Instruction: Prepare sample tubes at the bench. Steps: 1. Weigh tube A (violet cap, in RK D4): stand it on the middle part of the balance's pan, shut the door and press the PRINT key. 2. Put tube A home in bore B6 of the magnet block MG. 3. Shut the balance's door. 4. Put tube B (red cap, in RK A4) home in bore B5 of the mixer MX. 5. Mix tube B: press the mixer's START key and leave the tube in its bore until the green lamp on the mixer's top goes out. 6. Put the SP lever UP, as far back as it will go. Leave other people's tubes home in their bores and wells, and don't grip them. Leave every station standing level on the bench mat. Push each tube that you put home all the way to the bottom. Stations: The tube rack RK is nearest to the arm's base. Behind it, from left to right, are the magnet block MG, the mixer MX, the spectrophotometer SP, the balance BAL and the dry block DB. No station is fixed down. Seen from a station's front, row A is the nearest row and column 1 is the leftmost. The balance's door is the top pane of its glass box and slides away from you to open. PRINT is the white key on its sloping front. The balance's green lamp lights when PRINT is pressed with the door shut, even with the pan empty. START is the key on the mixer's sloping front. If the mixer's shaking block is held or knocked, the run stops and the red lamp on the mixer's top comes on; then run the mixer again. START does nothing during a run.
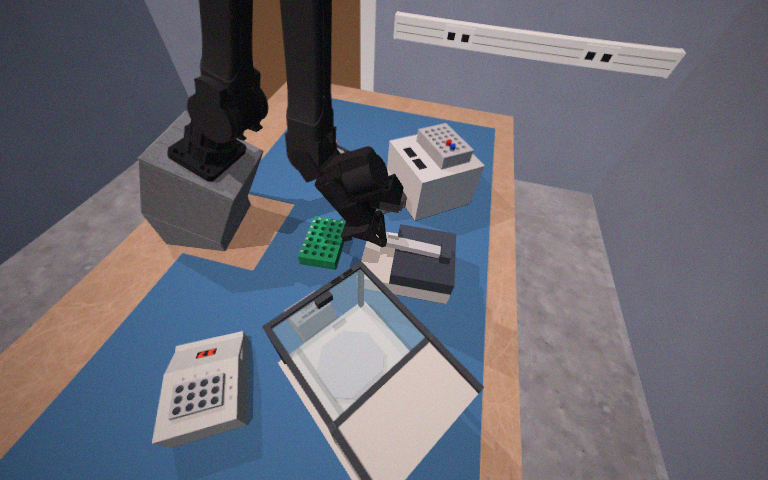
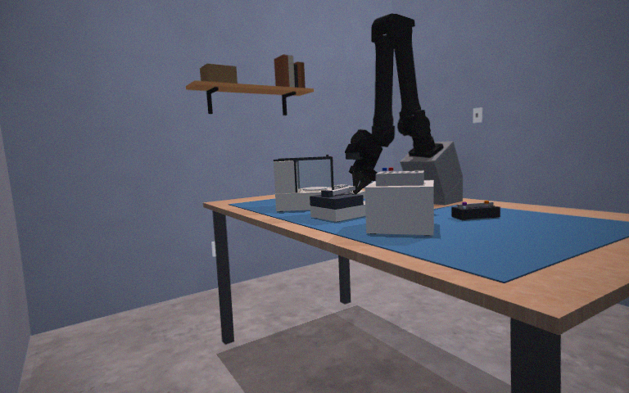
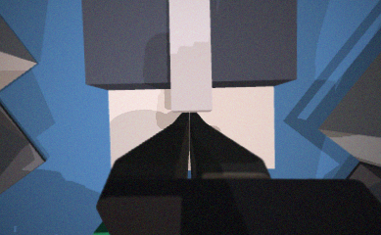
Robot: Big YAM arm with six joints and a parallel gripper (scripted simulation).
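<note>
The SP lever lies 60 mm ahead of my hand, 10 mm to the left of it and 10 mm above it. Round my hand: green rack RK 150 mm behind, 10 mm to the left, 70 mm below; white print key 100 mm behind, 180 mm to the right, 10 mm below; green start key 70 mm behind, 190 mm to the left, 10 mm below.
</note>
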